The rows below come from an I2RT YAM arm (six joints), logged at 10 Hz.
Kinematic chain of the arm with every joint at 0, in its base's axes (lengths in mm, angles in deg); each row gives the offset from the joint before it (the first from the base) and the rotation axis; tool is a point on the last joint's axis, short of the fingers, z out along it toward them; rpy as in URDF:
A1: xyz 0 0 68 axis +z
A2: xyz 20 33.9 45.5 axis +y
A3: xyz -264 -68.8 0 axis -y
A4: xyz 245 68.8 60 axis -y
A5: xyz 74 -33.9 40.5 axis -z
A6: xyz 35.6 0 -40.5 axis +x
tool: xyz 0 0 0 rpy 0 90 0
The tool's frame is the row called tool.
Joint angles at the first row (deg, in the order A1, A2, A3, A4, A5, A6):
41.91, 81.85, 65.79, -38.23, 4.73, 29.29
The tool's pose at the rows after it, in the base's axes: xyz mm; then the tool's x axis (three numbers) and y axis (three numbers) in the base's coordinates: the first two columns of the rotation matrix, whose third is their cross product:
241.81 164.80 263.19 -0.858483 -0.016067 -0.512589 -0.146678 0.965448 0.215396
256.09 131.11 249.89 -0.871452 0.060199 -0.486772 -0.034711 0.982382 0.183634
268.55 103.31 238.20 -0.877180 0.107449 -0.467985 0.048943 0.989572 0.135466
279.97 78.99 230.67 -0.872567 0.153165 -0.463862 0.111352 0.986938 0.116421
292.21 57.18 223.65 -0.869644 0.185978 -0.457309 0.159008 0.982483 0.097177
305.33 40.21 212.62 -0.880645 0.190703 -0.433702 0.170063 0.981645 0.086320
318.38 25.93 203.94 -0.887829 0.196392 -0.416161 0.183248 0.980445 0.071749
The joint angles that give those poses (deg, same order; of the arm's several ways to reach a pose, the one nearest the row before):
34.74, 81.41, 63.08, -38.07, 3.80, 28.49
27.61, 81.45, 60.65, -38.08, 4.01, 27.28
21.66, 82.64, 59.49, -38.08, 5.00, 25.17
16.36, 83.85, 58.93, -36.90, 4.94, 23.22
11.64, 85.93, 59.32, -35.90, 4.75, 21.03
7.89, 89.25, 60.21, -34.92, 3.35, 18.08
4.97, 92.66, 61.87, -34.38, 2.81, 15.84

